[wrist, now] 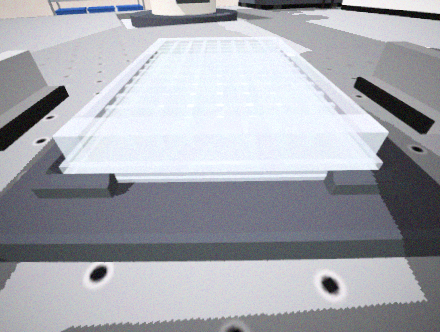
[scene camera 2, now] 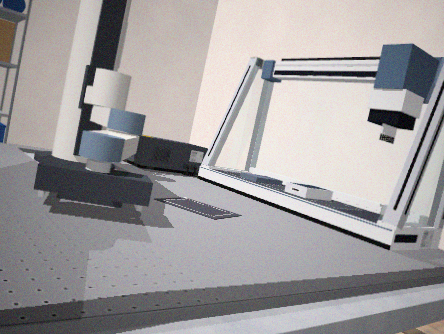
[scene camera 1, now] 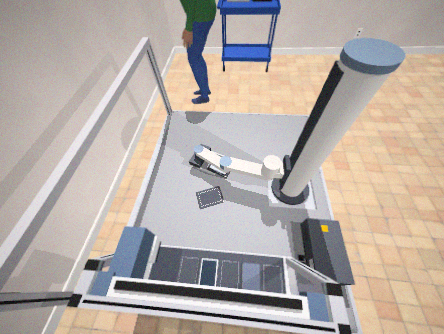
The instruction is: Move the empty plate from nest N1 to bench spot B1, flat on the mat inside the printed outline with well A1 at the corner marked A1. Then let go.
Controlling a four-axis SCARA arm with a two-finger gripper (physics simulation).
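Places are measured from the arm's base along level axes (x left, y back, z up), in millimetres.
Pixels of known places: gripper, fingertip midpoint: point(wrist: 214, 68); arm's base, origin of the base link: point(wrist: 185, 21) point(scene camera 1: 289, 188).
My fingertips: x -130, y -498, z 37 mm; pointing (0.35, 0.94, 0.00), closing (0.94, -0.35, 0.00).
Note:
For each thing: its top centre in the pictures, then the offset to it from my fingertips. "*": a spot on its surface instead.
- dark grey base, middle of its top: point(wrist: 219, 80) point(scene camera 2: 93, 186) point(scene camera 1: 220, 166) dx +3, dy +1, dz -6 mm
- bench spot B1, surface spot: point(scene camera 2: 200, 208) point(scene camera 1: 207, 196) * dx +242, dy -60, dz -22 mm
- framed gantry machine, surface spot: point(scene camera 2: 325, 67) * dx +752, dy +103, dz +448 mm
The clear, whitish plate point(wrist: 220, 100) sits flat on nest N1, a dark grey base point(wrist: 215, 215) with raised corner blocks. My gripper point(scene camera 1: 210, 164) point(scene camera 2: 92, 196) point(wrist: 214, 68) is open and empty. In the wrist view its two black-padded fingers stand on either side of the plate, with a gap to each side. In scene camera 2 the dark gripper body is low over the nest and hides the plate. The mat of bench spot B1 point(scene camera 1: 209, 197) point(scene camera 2: 200, 208) is dark with a white printed outline and bears no plate. Its A1 mark is too small to read.
The arm's column point(scene camera 1: 320, 120) point(scene camera 2: 75, 75) stands on the bench beside a dark box point(scene camera 1: 327, 250) point(scene camera 2: 167, 154). A framed gantry machine point(scene camera 1: 200, 295) point(scene camera 2: 325, 67) with a deck of several slots stands along one bench edge. A person point(scene camera 1: 199, 45) and a blue cart point(scene camera 1: 246, 52) are beyond the bench.

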